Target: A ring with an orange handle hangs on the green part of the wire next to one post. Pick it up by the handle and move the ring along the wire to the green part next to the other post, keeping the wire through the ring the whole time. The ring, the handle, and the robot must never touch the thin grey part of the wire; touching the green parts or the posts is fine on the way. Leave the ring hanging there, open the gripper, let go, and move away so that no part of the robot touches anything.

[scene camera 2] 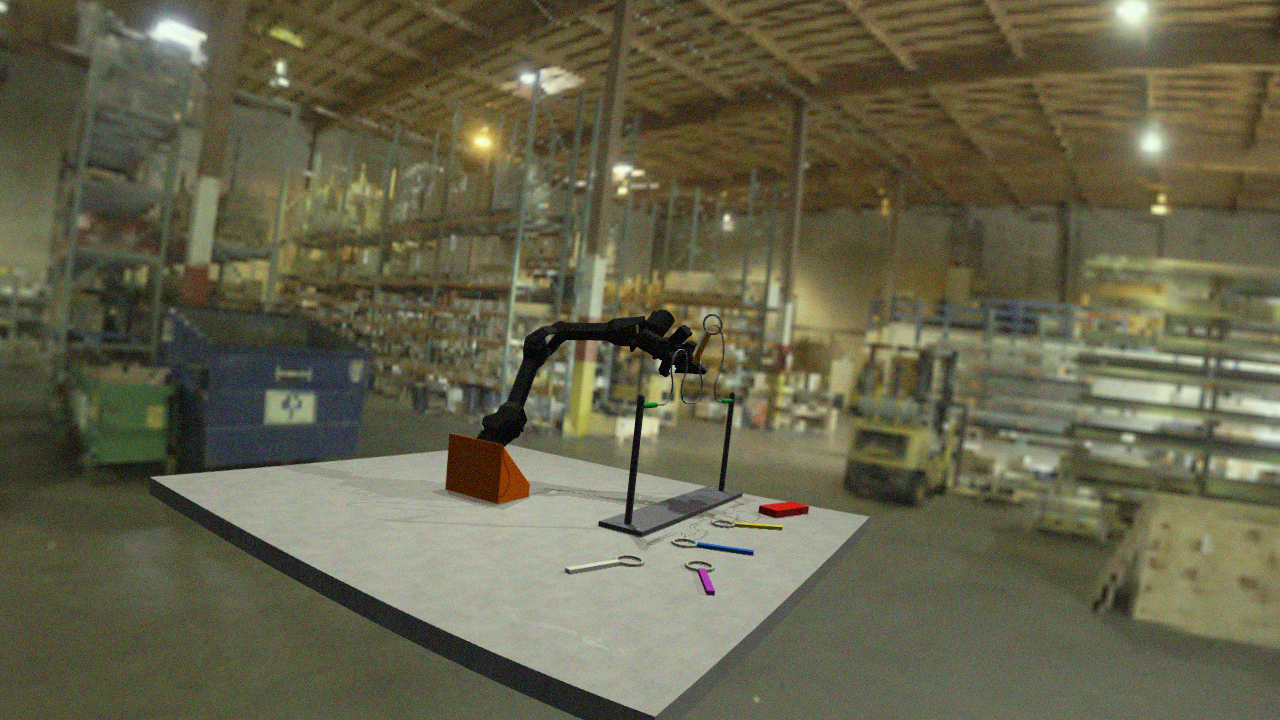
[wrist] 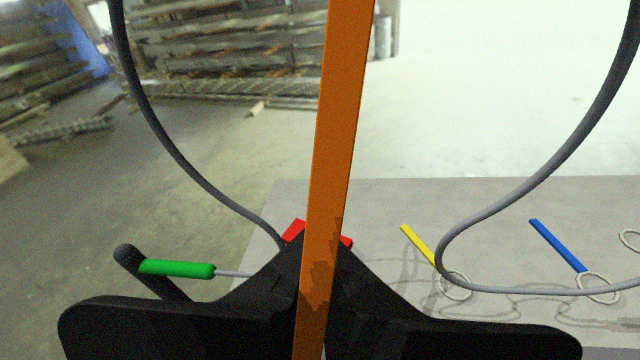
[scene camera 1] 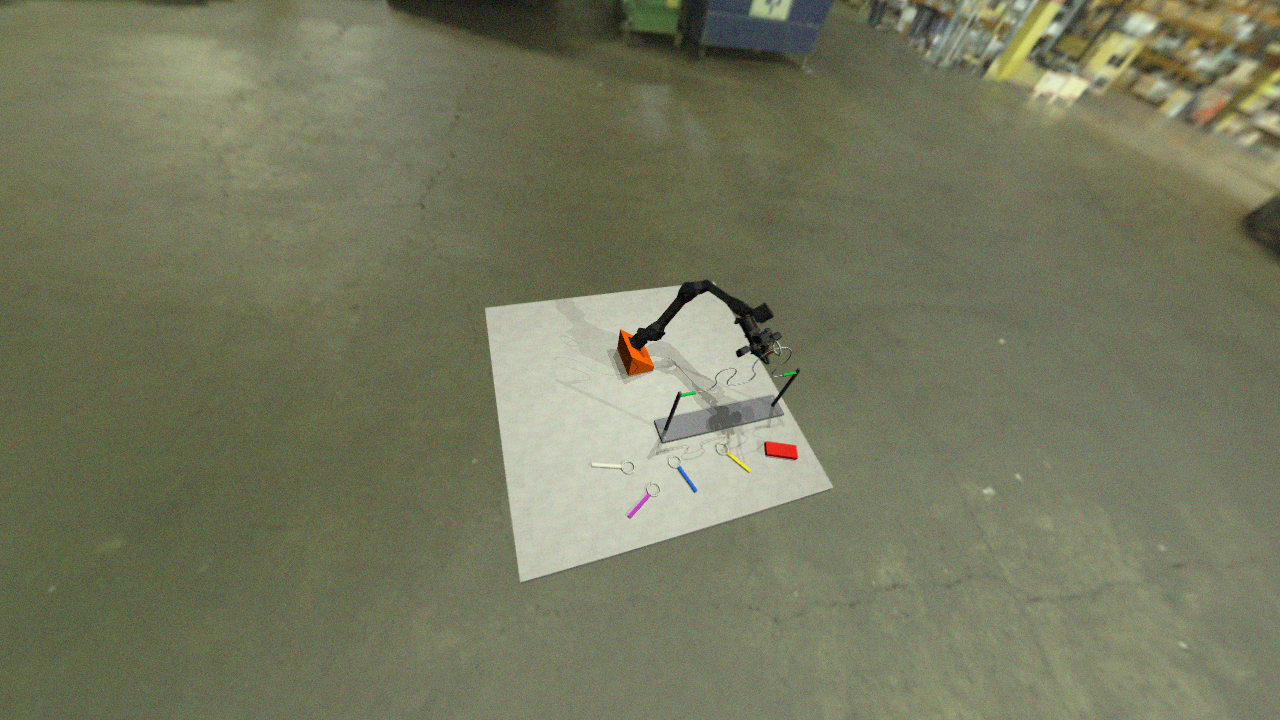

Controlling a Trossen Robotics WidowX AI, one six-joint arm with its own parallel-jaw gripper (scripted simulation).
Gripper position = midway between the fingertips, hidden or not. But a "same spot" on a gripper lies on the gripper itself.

Labels:
gripper: scene camera 2; wrist; scene camera 1 768,364
same spot on gripper: (wrist: 261,311) = (scene camera 2: 689,350)

